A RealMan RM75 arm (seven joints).
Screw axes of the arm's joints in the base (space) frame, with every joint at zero. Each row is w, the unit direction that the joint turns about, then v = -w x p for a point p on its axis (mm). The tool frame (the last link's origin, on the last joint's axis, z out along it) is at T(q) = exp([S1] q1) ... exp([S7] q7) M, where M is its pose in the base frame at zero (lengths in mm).
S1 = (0, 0, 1, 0, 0, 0)
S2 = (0, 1, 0, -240.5, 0, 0)
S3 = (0, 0, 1, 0, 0, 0)
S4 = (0, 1, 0, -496.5, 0, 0)
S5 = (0, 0, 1, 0, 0, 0)
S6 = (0, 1, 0, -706.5, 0, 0)
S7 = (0, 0, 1, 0, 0, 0)
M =
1 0 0 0
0 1 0 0
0 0 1 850.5
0 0 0 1
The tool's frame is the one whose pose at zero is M.
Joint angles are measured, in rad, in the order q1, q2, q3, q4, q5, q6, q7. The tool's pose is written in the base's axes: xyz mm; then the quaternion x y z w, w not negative. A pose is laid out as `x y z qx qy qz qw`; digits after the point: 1 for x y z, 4 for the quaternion.
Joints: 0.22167 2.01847 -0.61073 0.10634 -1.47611 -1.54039 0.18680
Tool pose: 351.3 194.1 -44.1 -0.8423 0.1512 0.2931 0.4263
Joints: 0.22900 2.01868 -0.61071 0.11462 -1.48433 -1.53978 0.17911
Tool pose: 349.0 194.8 -46.4 -0.8450 0.1477 0.2942 0.4215
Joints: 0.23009 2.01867 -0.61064 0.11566 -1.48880 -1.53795 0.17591
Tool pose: 348.8 194.7 -47.1 -0.8465 0.1462 0.2931 0.4198
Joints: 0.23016 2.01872 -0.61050 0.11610 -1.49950 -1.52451 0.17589
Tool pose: 349.9 193.9 -49.2 -0.8503 0.1482 0.2873 0.4152
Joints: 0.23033 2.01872 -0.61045 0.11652 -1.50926 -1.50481 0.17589
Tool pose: 351.8 193.3 -51.7 -0.8546 0.1516 0.2788 0.4110
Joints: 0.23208 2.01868 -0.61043 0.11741 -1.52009 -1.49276 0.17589
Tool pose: 352.4 193.0 -53.8 -0.8584 0.1525 0.2739 0.4061
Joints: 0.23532 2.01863 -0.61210 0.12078 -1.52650 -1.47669 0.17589
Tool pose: 353.2 193.0 -56.2 -0.8619 0.1551 0.2679 0.4016
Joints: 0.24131 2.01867 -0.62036 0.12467 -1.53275 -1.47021 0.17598
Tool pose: 352.2 193.2 -58.6 -0.8662 0.1538 0.2662 0.3940
